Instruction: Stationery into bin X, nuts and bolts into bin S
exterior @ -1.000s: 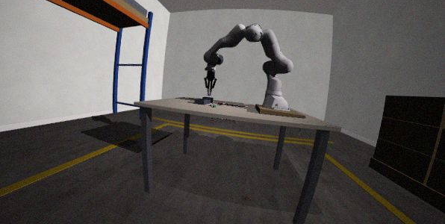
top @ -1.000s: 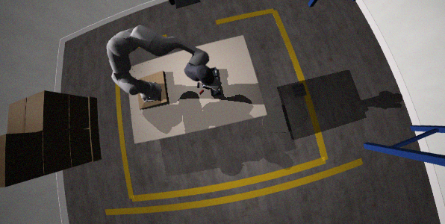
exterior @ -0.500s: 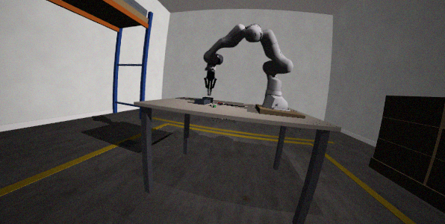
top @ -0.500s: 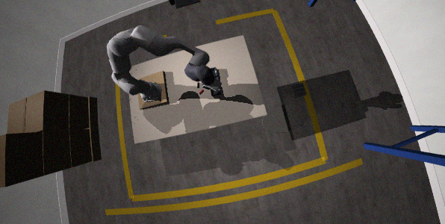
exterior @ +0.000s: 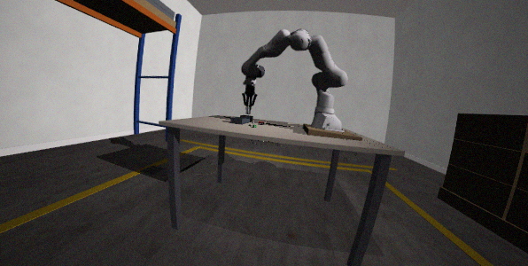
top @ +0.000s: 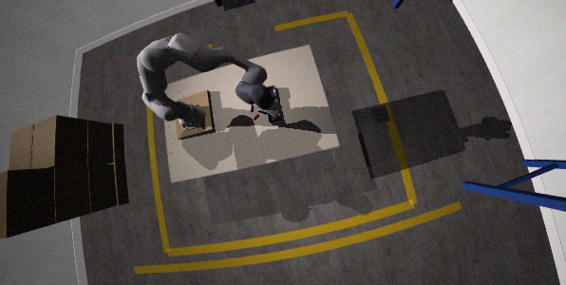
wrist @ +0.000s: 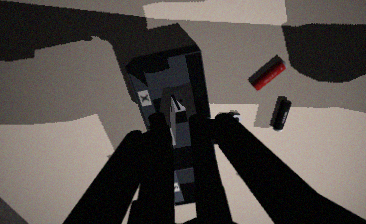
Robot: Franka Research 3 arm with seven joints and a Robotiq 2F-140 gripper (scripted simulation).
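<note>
My gripper is now 90 mm to the right of the grey nut, 90 mm above it and 60 mm past it. From my hand the other things lie so: black cylinder (130 mm behind, 110 mm to the left, 90 mm below); bin (80 mm to the left, 70 mm below, 20 mm ahead); red cylinder (120 mm behind, 90 mm below, 40 mm to the left).
</note>
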